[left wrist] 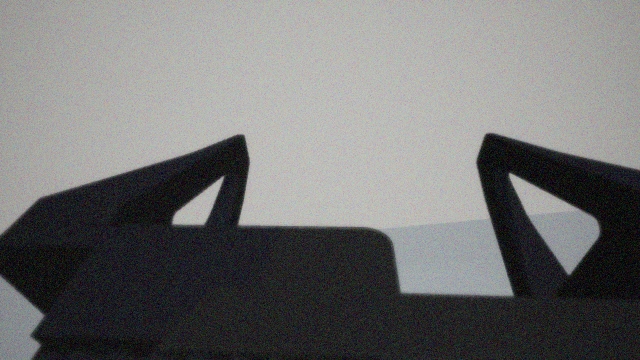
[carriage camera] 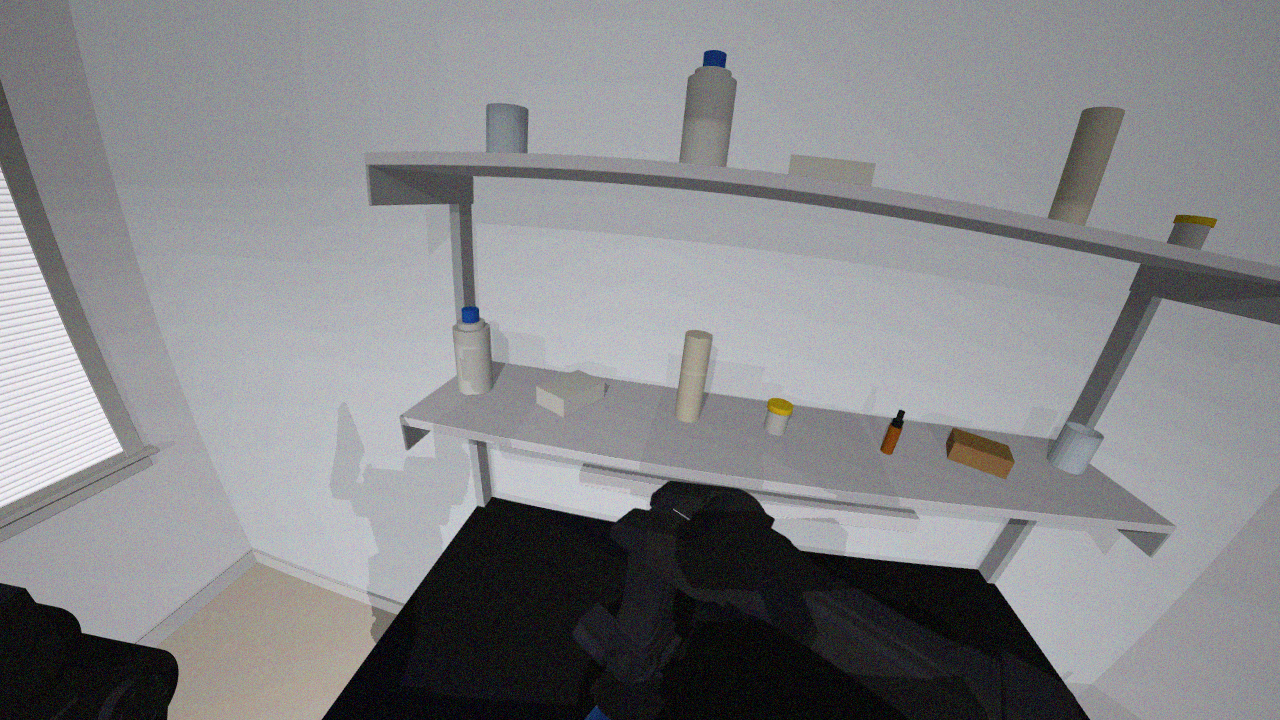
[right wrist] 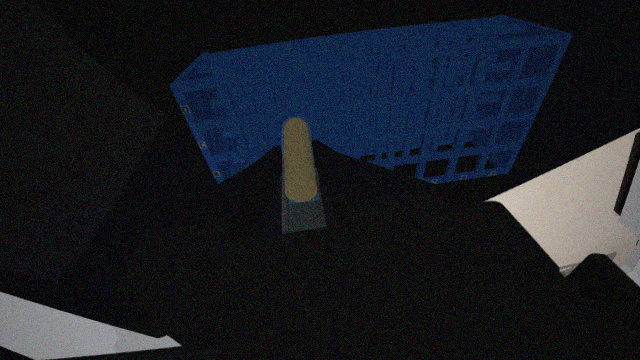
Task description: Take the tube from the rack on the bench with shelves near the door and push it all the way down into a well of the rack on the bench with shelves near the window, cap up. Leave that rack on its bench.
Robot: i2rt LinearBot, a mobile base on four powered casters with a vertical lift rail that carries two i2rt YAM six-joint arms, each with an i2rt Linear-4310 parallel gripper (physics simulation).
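Frame: origin at the left arm's base, x ahead, y left, z up, level; metres.
Where they show: left gripper, between the fingertips: point(left wrist: 361, 147); right gripper, between the fingertips: point(right wrist: 298, 154).
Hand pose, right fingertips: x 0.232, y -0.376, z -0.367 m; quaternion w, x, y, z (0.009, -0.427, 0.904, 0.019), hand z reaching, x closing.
Each offset is from my right fingertips to the top centre of the thing. Level surfaces: height alone.
My right gripper point(right wrist: 298, 154) is shut on the tube @(dx -0.001, dy +0.000, dz +0.081 m) point(right wrist: 300, 167), a clear tube with yellowish contents. Its rounded end points away from the wrist camera, toward the blue rack; its cap is hidden by the dark gripper body. The blue rack @(dx -0.035, dy -0.027, dz -0.023 m) point(right wrist: 360, 85) lies beyond the tube in the right wrist view, with rows of square openings. The tube's end overlaps the rack in that view, and the gap between them cannot be judged. A small blue piece of the rack point(carriage camera: 597, 712) shows at the bottom of the carriage view. My left gripper point(left wrist: 361, 147) is open and empty, facing a pale wall.
The black bench top @(dz -0.080 m) point(carriage camera: 510, 608) lies under the right arm point(carriage camera: 769, 573). Above it, a lower shelf @(dz +0.377 m) point(carriage camera: 626, 443) and an upper shelf point(carriage camera: 608, 168) carry bottles, jars and boxes. A window point(carriage camera: 44, 340) is at the left. The left arm point(carriage camera: 89, 662) shows at the lower left.
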